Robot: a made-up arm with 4 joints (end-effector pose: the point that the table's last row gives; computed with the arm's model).
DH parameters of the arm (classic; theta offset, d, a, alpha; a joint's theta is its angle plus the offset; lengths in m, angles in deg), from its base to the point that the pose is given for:
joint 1: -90 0.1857 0.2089 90
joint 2: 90 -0.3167 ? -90
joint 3: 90 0.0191 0.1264 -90
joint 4: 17.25 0 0.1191 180
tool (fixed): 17.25 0.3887 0 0
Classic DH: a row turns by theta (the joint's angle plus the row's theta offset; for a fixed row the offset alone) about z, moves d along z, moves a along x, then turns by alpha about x.
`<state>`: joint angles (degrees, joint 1 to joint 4).
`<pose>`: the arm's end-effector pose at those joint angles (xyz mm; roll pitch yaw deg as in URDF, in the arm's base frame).
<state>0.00 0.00 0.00 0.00</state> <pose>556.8 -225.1 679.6 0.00 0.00 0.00</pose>
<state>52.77 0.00 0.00 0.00</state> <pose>516.1 307.2 679.6 0.00 0.00 52.77</pose>
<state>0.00 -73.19 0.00 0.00</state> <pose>556.8 -686.4 313.0 73.19 0.00 0.00</pose>
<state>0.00 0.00 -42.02 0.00</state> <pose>234.9 -225.1 740.4 0.00 -42.02 0.00</pose>
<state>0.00 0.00 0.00 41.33</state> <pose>505.2 -291.4 679.6 0.00 0.00 -41.33</pose>
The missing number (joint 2, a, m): 0.1052
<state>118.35 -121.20 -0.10 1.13</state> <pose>283.8 784.3 -86.2 121.21 1.02 118.85</pose>
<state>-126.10 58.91 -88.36 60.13</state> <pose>16.4 71.6 407.6 55.00 -88.52 177.48</pose>
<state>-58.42 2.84 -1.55 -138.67</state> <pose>139.7 -349.0 674.6 1.11 3.04 80.32</pose>
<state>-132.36 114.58 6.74 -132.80</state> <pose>-163.4 -442.1 -130.0 125.36 44.46 66.67</pose>
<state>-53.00 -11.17 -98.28 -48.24</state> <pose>-207.1 -29.8 471.4 -103.35 -52.29 46.02</pose>
